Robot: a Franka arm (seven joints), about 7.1 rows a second.
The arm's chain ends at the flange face. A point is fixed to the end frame.
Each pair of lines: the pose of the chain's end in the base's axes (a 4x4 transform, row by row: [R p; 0 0 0 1], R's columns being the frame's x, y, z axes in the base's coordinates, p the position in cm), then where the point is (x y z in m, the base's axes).
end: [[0.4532 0.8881 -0.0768 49.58], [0.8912 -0.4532 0.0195 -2.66], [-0.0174 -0.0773 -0.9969 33.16], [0 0 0 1]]
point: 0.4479 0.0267 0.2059
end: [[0.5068 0.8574 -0.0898 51.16], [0.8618 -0.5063 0.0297 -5.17], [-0.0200 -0.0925 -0.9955 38.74], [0 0 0 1]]
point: 0.4652 0.0052 0.2627
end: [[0.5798 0.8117 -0.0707 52.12], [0.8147 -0.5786 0.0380 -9.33], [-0.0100 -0.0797 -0.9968 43.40], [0 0 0 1]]
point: 0.4820 -0.0326 0.3087
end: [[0.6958 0.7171 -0.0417 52.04], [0.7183 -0.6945 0.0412 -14.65], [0.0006 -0.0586 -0.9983 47.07], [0 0 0 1]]
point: 0.4936 -0.0814 0.3443
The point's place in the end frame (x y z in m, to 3 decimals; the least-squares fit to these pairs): 0.028 -0.057 0.130
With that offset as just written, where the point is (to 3 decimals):
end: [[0.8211 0.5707 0.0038 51.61], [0.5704 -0.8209 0.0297 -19.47], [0.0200 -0.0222 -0.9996 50.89], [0 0 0 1]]
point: 0.507 -0.128 0.381
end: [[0.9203 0.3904 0.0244 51.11], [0.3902 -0.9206 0.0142 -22.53], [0.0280 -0.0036 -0.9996 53.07], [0 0 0 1]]
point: 0.518 -0.160 0.402
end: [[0.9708 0.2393 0.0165 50.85], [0.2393 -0.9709 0.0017 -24.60], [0.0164 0.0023 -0.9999 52.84], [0 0 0 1]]
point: 0.524 -0.184 0.399
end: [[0.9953 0.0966 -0.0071 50.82], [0.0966 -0.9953 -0.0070 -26.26], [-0.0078 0.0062 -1.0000 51.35], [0 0 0 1]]
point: 0.530 -0.204 0.383
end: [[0.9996 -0.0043 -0.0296 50.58], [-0.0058 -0.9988 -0.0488 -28.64], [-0.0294 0.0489 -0.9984 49.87], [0 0 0 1]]
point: 0.530 -0.236 0.365
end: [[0.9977 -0.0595 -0.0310 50.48], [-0.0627 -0.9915 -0.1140 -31.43], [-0.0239 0.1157 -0.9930 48.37], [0 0 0 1]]
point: 0.532 -0.274 0.347
